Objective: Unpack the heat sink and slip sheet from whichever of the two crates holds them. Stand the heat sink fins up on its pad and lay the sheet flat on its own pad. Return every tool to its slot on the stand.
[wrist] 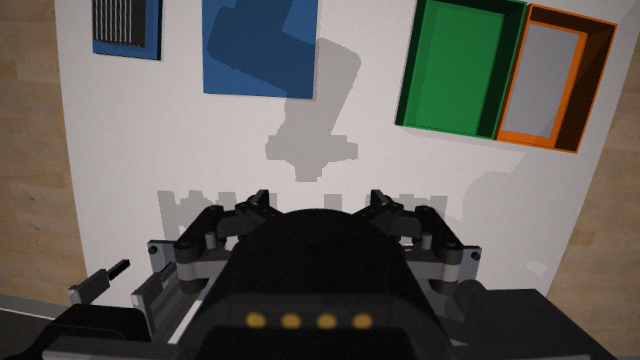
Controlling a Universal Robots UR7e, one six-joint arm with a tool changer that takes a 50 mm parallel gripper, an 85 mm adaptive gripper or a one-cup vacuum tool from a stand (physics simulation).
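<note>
My gripper is the adaptive one, open, with its fingers wide apart and no object between them, over the tool stand. The heat sink stands fins up on the smaller blue pad at the top left; its far end is cut off by the view's edge. The larger blue pad bears no sheet on the part that shows, and the arm's shadow falls across it. The grey slip sheet lies flat in the orange crate at the upper right. The green crate beside it holds no visible object.
The tool stand fills the lower part of the view, partly hidden by my gripper. A tool with two parallel fingers is at the lower left, and a dark block is at the lower right. Stand plates with dark pins show on both sides of my gripper.
</note>
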